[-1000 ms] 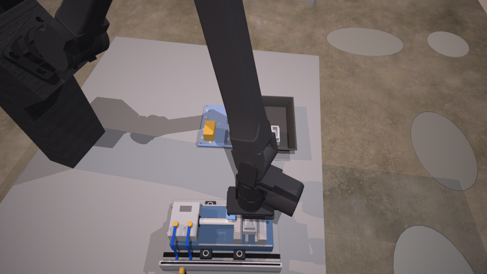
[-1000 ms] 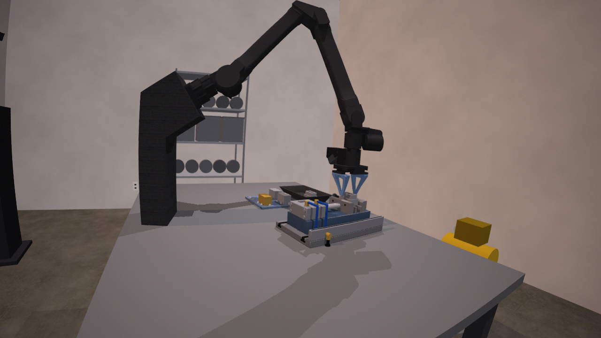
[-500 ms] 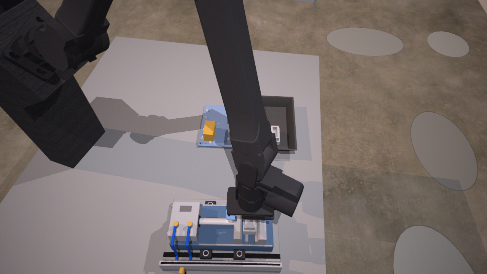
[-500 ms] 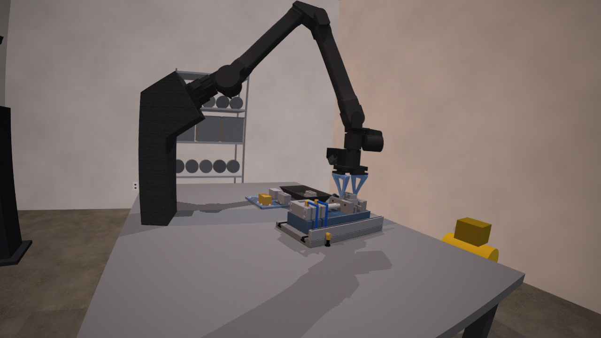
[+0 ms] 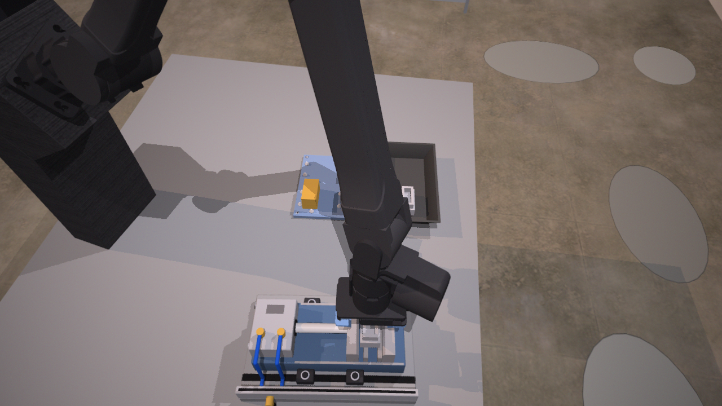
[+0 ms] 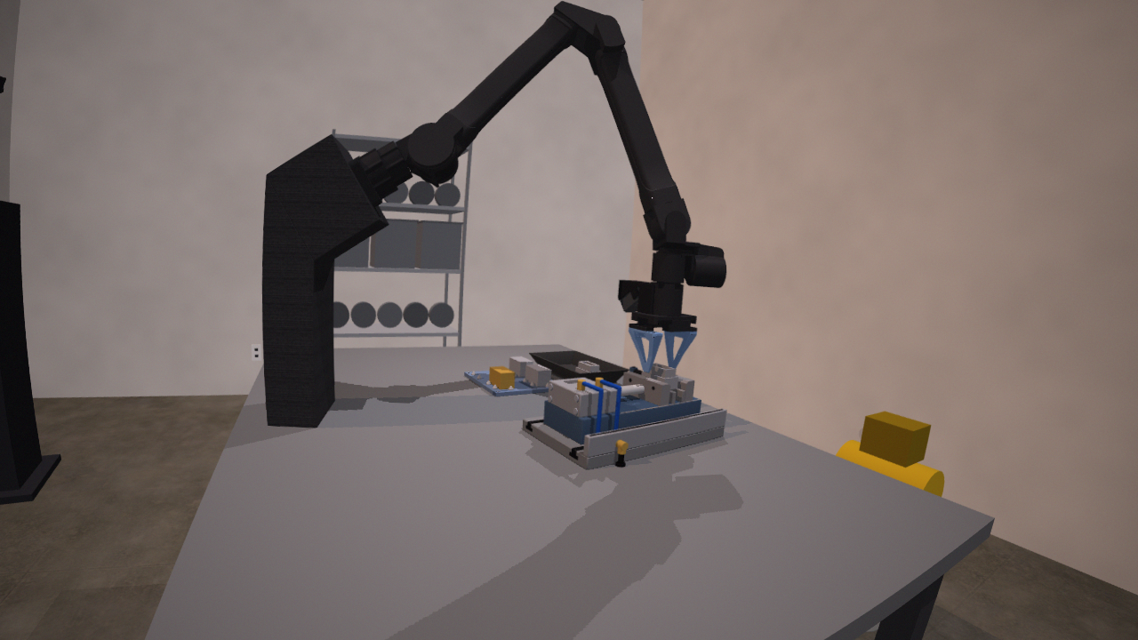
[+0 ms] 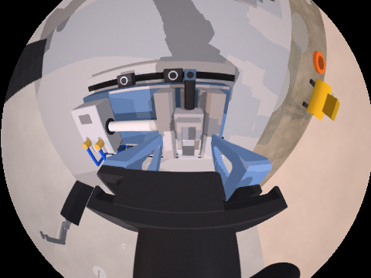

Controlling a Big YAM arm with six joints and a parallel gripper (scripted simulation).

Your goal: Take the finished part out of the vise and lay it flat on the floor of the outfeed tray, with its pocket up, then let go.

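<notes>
Right now my hand is 8 cm above the blue vise, 7 cm past it and 1 cm to the right of it. Round my hand: rail: 9 cm to the right, 8 cm below, 7 cm behind; orange block: 35 cm to the left, 11 cm behind, 9 cm below; actuator box: 16 cm behind, 4 cm below, 1 cm to the left.
</notes>
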